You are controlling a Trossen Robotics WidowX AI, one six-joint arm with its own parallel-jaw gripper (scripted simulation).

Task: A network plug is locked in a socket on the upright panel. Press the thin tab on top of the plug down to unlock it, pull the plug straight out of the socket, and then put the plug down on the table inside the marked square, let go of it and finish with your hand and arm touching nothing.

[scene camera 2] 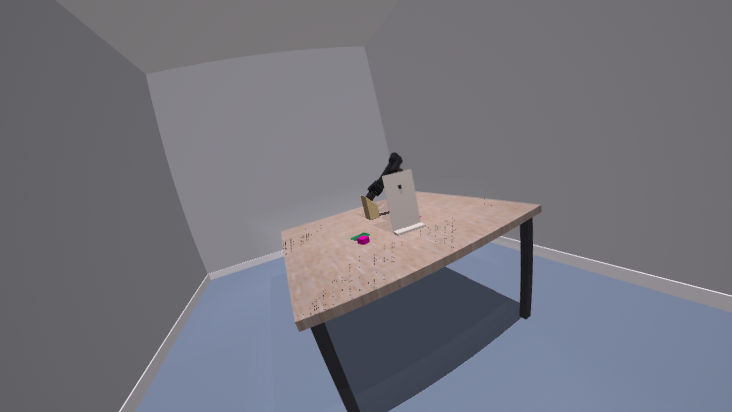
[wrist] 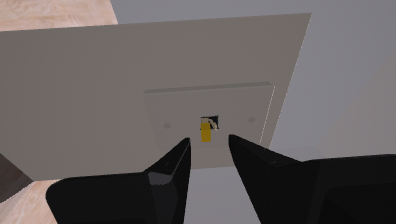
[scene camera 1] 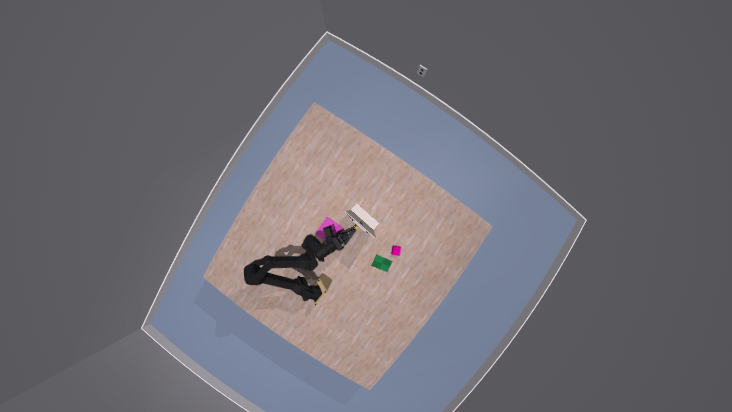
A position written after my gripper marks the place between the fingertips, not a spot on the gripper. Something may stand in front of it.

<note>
I see my gripper (wrist: 209, 141) and an upright grey panel (scene camera 2: 399, 187).
</note>
